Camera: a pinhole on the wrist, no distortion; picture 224 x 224 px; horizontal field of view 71.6 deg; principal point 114.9 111.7 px. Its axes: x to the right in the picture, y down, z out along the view. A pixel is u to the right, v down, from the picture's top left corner.
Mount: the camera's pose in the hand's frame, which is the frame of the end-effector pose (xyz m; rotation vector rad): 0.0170 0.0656 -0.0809 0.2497 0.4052 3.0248
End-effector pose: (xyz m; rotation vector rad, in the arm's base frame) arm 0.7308 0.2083 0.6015 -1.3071 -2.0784 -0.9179
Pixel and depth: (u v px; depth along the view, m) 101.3 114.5 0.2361
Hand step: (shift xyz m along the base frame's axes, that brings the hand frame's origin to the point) 0.0682 0.1891 -0.0024
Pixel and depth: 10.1 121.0 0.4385
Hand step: -0.0626 0.4821 0.1172
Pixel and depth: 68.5 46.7 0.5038
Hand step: 0.2203 0.5106 0.0890
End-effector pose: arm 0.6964 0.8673 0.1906 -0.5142 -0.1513 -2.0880
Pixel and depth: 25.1 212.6 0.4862
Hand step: -0.1581 -0.0737 0.5464
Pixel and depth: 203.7 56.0 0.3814
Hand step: 0.4047 0.0098 0.1702
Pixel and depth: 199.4 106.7 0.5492
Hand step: 0.4393 0.1514 0.3364
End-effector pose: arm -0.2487 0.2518 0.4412 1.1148 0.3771 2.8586
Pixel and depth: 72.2 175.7 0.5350
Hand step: 0.1339 0.1530 0.4834
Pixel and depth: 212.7 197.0 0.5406
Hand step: 0.5564 0.1313 0.2291
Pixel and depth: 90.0 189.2 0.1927
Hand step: 0.0286 0.0172 0.1419
